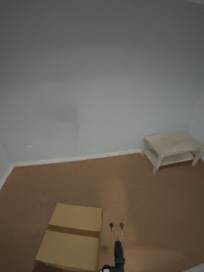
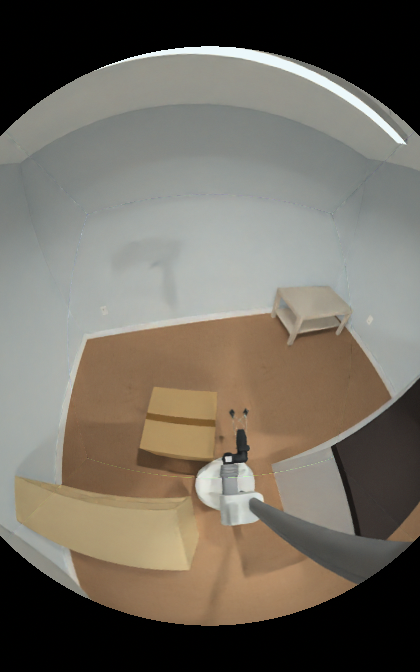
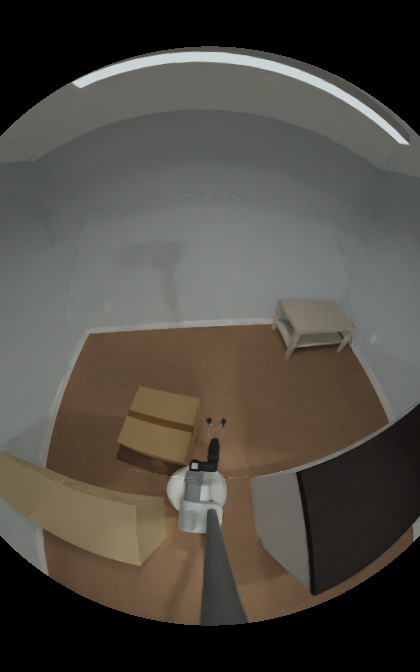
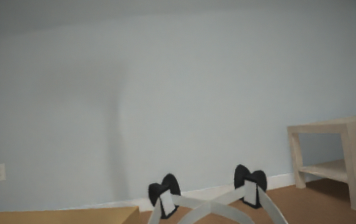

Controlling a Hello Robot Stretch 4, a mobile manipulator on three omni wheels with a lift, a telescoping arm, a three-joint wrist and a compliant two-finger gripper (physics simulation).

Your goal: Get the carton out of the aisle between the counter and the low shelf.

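Frame: origin at the robot's base, x ahead, y left, z up, level; centimetres.
Seen in the pictures: gripper, fingertip midpoint: (image 1: 116,222) (image 4: 206,183).
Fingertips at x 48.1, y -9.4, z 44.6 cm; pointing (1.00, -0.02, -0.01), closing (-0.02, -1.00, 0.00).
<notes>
A point is followed by its place in that frame.
The carton (image 1: 75,217) @(x 55.1, y 27.3, z 37.9 cm) (image 2: 183,402) (image 3: 166,407) (image 4: 70,217) @(x 60.9, y 14.7, z 37.9 cm) is a large tan box with a darker tape strip. It stands upright on the floor, ahead and to the left of the robot's base. My gripper (image 1: 116,226) (image 2: 239,413) (image 3: 216,422) (image 4: 206,183) @(x 48.1, y -9.4, z 44.6 cm) is open and empty, to the right of the carton and apart from it. The low shelf (image 2: 115,535) (image 3: 95,525) is a long pale yellow block at the lower left. The counter (image 2: 312,492) (image 3: 280,515) has a pale side and a dark top and stands at the lower right.
A pale low table (image 1: 172,143) @(x 160.9, y -119.9, z 42.3 cm) (image 2: 312,302) (image 3: 315,315) (image 4: 320,128) @(x 153.7, y -83.6, z 40.1 cm) stands in the far right corner by the wall. The robot's white base (image 2: 207,485) (image 3: 176,490) stands between the low shelf and the counter, close to the carton's near side. Brown floor lies between the carton and the far wall.
</notes>
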